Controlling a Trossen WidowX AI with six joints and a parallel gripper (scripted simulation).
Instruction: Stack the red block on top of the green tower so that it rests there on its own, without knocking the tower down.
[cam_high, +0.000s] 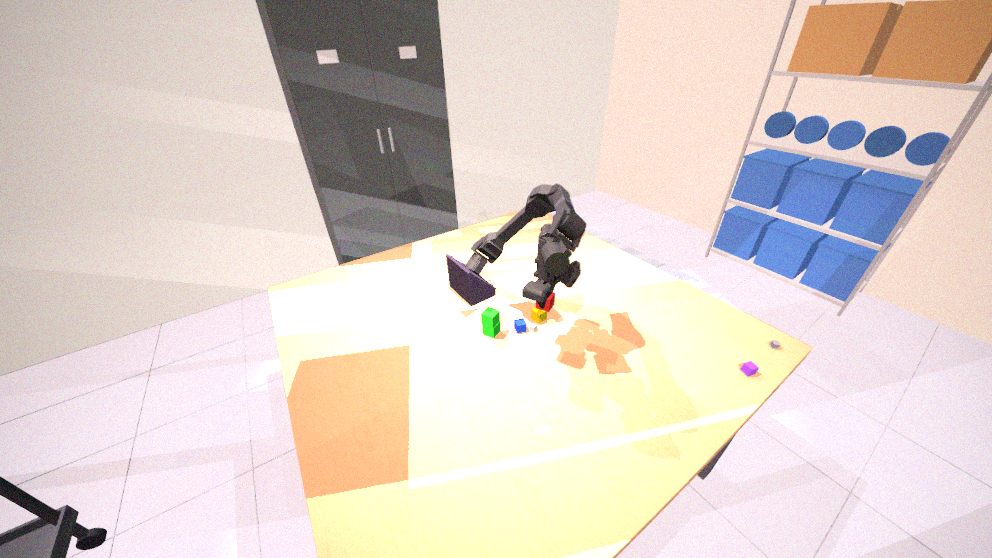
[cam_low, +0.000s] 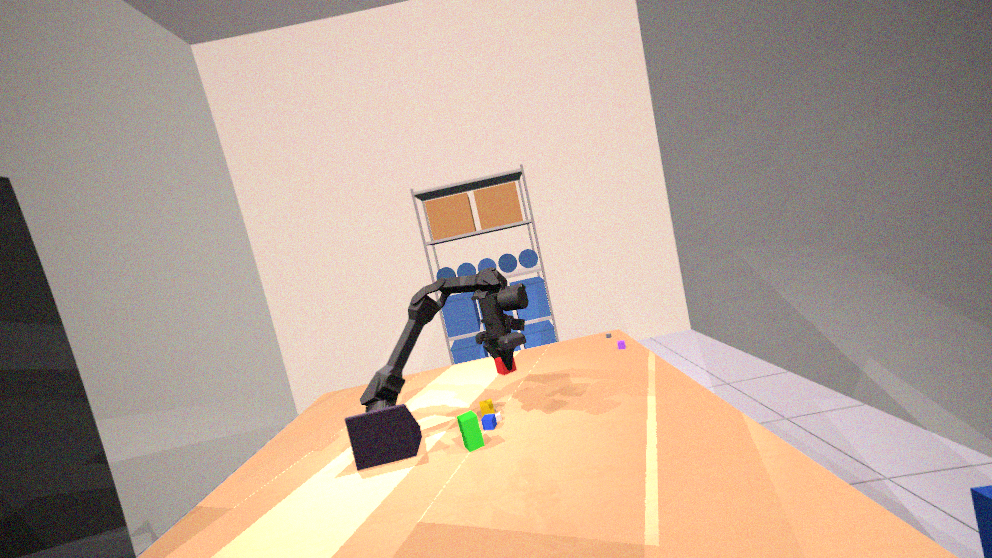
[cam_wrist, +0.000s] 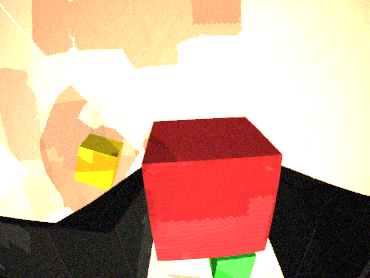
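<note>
Now: gripper tip 70 mm past the blue block, 40 mm to the left of it and 120 mm above it. Also, from my gripper tip: yellow block 90 mm behind, 40 mm to the left, 120 mm below; red block 10 mm above; purple block 370 mm ahead, 420 mm to the left, 120 mm below.
</note>
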